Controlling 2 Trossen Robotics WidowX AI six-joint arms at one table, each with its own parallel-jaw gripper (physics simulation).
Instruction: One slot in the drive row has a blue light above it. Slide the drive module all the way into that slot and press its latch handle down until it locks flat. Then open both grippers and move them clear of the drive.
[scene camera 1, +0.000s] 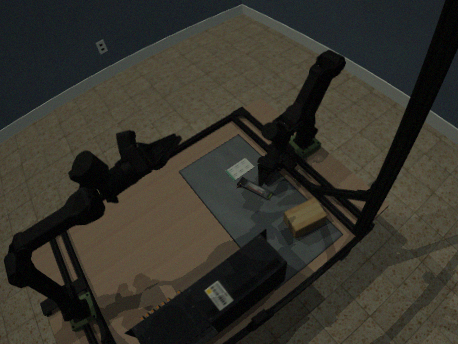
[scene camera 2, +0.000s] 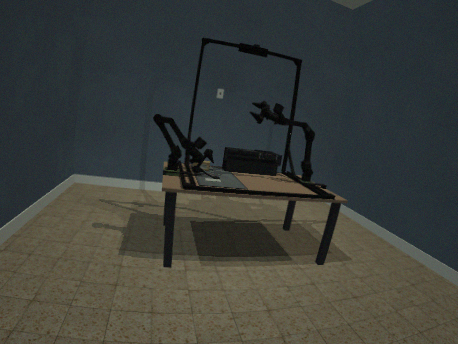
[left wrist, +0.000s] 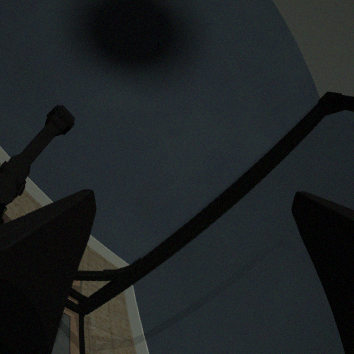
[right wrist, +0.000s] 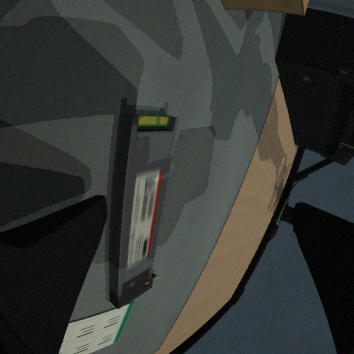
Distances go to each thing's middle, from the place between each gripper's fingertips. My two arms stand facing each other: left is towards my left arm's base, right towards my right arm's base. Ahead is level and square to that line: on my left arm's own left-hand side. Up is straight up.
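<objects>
My right gripper is 5 cm above the grey mat (scene camera 1: 243, 214), 1 cm past it and 5 cm to the right of it. By its middle, the mat is nearer to my right gripper than to my left hand.
Left hand: 51 cm above the grey mat, 1 cm short of it, 19 cm to the left of it.
</objects>
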